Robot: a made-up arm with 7 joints.
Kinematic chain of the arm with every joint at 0, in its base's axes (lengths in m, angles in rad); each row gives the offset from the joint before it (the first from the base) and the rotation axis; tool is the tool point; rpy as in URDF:
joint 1: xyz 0 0 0.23 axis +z
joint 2: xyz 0 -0.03 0.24 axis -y
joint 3: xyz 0 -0.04 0.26 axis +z
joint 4: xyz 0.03 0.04 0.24 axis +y
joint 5: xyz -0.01 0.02 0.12 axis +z
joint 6: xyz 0 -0.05 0.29 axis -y
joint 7: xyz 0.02 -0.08 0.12 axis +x
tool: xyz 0 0 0 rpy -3.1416 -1.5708 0
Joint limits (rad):
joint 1: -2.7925..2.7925
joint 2: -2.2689..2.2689
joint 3: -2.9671..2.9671
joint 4: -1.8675..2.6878
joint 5: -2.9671..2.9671
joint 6: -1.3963..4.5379
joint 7: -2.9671..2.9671
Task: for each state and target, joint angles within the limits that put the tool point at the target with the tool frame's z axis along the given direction. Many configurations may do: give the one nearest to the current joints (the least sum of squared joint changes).
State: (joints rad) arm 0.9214 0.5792 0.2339 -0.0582 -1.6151 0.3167 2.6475
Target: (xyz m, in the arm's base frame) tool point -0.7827 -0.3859 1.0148 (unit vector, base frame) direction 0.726 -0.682 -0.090
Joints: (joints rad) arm 0.3576 0.9657 0.2908 0.1228 -1.6094 -0.4352 2.6475
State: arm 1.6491 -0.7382 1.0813 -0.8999 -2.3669 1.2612 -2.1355
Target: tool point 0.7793 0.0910 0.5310 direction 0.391 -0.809 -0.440
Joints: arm 0.9149 -1.7174 1.7289 -1.4528 -2.4473 0.9707 -2.1355
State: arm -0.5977 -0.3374 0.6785 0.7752 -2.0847 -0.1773 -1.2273
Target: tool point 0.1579 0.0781 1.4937 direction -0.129 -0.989 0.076
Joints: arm -0.0482 -0.1264 0.6380 0.4085 -2.2773 -0.2056 -1.2273
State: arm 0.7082 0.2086 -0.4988 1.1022 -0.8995 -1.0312 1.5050
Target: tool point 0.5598 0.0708 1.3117 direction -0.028 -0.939 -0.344
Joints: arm 0.6410 -0.2832 -0.5797 0.7698 -1.1846 -0.3513 1.5050
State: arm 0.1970 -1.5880 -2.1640 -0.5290 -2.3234 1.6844 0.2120
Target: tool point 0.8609 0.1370 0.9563 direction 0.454 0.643 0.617
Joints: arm 0.2984 -0.8230 -2.1031 -0.1521 -2.3442 1.1855 0.2120
